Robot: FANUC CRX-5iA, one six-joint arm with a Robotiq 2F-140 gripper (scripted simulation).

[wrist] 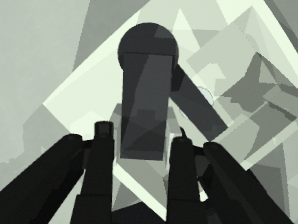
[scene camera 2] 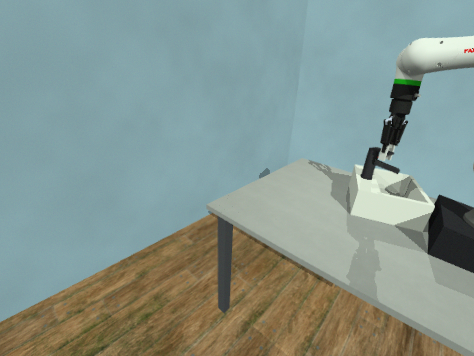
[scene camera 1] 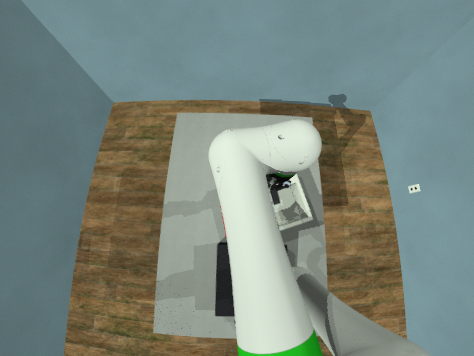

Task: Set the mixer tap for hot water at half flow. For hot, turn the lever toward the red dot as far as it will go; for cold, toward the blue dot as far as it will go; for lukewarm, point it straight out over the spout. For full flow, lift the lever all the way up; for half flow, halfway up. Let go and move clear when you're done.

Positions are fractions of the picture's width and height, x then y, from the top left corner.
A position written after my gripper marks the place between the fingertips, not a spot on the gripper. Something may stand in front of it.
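Observation:
A flat lever (wrist: 0.49, 0.35) is visible, as is a white basin (scene camera 2: 0.78, 0.57), (wrist: 0.80, 0.32), (scene camera 1: 0.62, 0.59). My gripper appears at (scene camera 2: 0.81, 0.45) and (wrist: 0.48, 0.53).

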